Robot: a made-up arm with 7 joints.
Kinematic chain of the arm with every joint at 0, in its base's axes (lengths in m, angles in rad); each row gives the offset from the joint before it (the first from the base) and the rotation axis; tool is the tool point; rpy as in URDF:
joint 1: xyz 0 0.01 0.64 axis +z
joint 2: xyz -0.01 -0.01 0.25 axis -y
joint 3: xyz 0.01 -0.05 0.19 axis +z
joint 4: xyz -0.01 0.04 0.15 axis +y
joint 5: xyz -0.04 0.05 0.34 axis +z
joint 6: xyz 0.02 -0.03 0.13 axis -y
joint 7: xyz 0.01 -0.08 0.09 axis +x
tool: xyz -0.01 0.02 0 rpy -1.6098 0.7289 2.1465
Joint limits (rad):
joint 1: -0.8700..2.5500
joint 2: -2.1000..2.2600
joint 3: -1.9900..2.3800
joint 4: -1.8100..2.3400
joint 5: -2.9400..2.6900
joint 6: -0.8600..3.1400
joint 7: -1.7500..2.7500
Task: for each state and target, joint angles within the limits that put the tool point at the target. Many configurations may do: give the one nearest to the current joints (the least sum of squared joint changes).
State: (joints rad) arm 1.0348 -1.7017 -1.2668 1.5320 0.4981 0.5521 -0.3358
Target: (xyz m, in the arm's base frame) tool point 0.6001 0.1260 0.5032
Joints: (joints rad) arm 1.1623 -1.8288 -1.0167 1.4147 0.4886 0.5460 -0.3312
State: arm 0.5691 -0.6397 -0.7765 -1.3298 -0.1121 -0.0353 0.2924
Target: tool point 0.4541 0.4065 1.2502
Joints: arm -0.0867 -1.2907 -1.1267 -1.2274 -0.0755 -0.0691 0.2481
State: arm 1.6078 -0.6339 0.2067 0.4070 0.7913 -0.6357 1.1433
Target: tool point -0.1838 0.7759 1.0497
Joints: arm 1.6610 -0.8478 0.2219 0.7059 0.7938 -0.7135 1.1454
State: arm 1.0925 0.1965 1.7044 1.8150 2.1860 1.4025 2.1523
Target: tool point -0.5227 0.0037 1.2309
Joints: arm 0.9769 0.2980 1.7209 1.2429 2.2705 1.1184 2.1455
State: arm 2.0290 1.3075 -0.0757 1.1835 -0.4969 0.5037 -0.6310
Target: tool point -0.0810 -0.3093 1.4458
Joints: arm 1.8394 1.3924 0.4032 1.6937 -0.4567 0.5040 -0.6381
